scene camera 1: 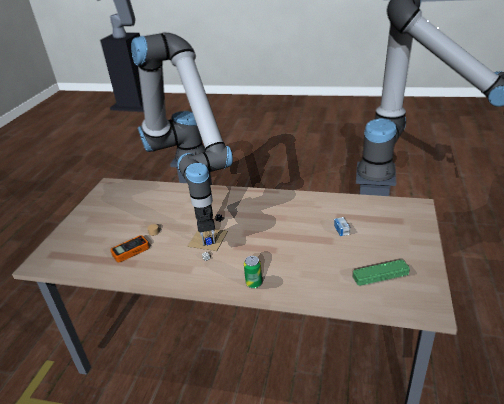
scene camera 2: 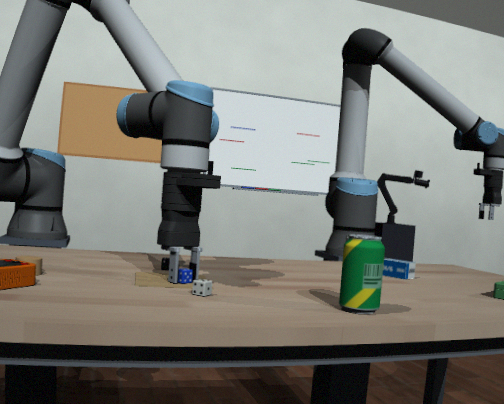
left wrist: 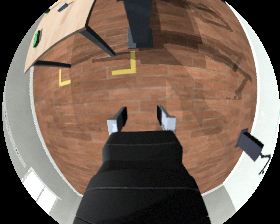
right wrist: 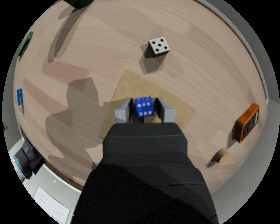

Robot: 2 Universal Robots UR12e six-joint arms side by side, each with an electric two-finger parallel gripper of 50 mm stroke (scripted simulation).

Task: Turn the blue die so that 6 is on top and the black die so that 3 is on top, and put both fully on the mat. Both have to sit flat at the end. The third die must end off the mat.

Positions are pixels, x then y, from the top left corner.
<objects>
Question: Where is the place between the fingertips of my left gripper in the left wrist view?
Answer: At 142,112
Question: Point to a green block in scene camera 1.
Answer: At 372,274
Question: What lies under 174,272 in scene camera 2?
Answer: My right gripper.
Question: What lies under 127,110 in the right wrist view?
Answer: My right gripper.
</objects>
